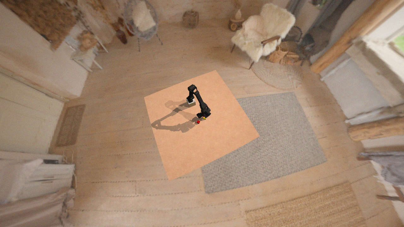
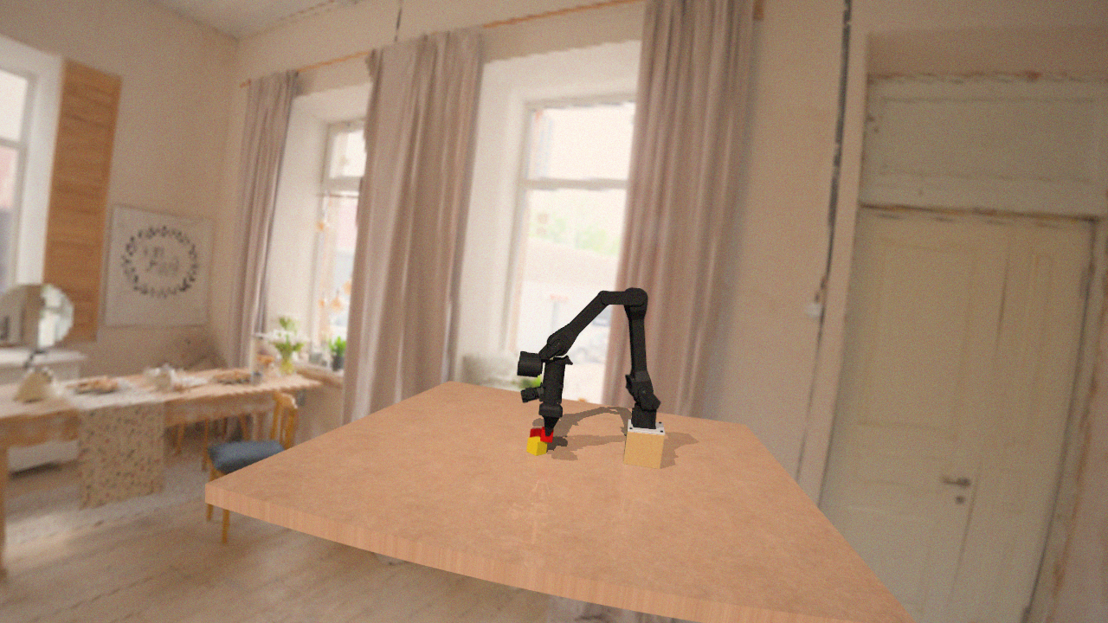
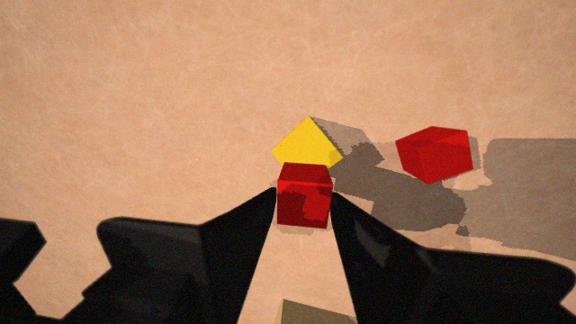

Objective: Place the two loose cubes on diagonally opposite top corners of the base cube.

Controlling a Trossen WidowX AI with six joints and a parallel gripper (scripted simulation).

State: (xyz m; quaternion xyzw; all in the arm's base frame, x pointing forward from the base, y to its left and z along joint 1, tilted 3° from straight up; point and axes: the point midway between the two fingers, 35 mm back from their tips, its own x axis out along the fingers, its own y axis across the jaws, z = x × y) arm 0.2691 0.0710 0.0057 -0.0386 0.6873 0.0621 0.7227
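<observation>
The yellow base cube lies 20 mm ahead of my gripper tip and 40 mm below it.
</observation>
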